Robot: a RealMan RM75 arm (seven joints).
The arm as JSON. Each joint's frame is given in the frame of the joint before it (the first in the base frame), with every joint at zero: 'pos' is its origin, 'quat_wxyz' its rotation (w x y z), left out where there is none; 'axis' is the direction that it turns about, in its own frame. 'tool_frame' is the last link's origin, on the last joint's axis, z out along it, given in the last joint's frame.
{
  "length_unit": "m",
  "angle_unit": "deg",
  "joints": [
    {
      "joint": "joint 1",
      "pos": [
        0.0,
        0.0,
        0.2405
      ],
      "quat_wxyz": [
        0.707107,
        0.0,
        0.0,
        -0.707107
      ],
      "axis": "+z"
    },
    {
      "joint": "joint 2",
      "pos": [
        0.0,
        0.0,
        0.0
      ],
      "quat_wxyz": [
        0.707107,
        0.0,
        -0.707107,
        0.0
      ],
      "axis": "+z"
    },
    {
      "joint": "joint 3",
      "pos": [
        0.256,
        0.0,
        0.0
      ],
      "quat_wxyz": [
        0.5,
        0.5,
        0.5,
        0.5
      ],
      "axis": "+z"
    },
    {
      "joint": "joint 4",
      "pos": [
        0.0,
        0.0,
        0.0
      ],
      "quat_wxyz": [
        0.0,
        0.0,
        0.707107,
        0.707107
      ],
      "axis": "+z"
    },
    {
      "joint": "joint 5",
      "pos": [
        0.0,
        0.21,
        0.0
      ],
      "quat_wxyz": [
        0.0,
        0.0,
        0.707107,
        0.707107
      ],
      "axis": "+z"
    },
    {
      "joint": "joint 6",
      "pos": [
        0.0,
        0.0,
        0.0
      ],
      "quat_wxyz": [
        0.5,
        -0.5,
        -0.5,
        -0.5
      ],
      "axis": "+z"
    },
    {
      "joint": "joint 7",
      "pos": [
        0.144,
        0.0,
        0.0
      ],
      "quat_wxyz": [
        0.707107,
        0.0,
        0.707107,
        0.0
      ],
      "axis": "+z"
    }
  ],
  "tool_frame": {
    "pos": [
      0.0,
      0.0,
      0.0
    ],
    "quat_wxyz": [
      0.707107,
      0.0,
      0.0,
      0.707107
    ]
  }
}
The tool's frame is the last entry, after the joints.
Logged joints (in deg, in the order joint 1, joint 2, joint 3, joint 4, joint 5, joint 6, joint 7), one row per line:
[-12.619 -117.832 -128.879 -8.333 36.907 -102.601 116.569]
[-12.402 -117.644 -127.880 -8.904 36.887 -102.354 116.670]
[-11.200 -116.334 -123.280 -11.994 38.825 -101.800 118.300]
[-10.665 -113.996 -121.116 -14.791 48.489 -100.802 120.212]
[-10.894 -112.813 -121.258 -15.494 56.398 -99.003 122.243]
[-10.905 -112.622 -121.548 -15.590 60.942 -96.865 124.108]
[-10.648 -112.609 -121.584 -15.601 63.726 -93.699 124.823]
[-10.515 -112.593 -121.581 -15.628 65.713 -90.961 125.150]
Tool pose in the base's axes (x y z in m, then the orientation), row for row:
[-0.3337 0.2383 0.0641 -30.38 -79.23 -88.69]
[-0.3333 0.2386 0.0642 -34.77 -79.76 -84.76]
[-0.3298 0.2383 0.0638 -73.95 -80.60 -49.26]
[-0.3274 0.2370 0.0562 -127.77 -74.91 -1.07]
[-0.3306 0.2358 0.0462 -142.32 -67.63 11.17]
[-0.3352 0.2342 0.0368 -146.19 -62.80 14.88]
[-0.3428 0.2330 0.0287 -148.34 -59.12 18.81]
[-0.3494 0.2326 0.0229 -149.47 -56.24 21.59]
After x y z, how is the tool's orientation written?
As angles about the fixed x, y, z axes (roll, pitch, yaw), in degrees.
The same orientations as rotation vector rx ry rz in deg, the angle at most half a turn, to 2 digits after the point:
[-82.69 -43.04 -92.00]
[-83.87 -42.88 -91.56]
[-92.01 -40.53 -88.40]
[-106.44 -38.84 -81.75]
[-115.32 -38.49 -75.07]
[-119.54 -38.73 -69.92]
[-121.52 -40.75 -64.94]
[-122.77 -42.50 -60.91]

